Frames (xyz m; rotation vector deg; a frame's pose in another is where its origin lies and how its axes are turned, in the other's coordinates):
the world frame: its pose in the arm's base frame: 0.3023 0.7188 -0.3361 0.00 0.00 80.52
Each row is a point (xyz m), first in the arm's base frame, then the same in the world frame.
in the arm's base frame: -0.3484 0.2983 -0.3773
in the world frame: -0.5219 0.5726 -0.0412
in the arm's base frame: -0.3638 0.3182 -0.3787
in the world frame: -0.5048 0.5910 -0.0426
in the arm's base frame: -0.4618 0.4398 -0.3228
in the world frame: -0.4010 0.7077 0.0133
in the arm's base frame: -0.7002 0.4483 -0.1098
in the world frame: -0.4319 0.9443 0.2263
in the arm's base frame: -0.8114 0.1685 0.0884
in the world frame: -0.7262 1.0079 0.4245
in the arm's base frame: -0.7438 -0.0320 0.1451
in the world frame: -0.9128 0.9082 0.4812
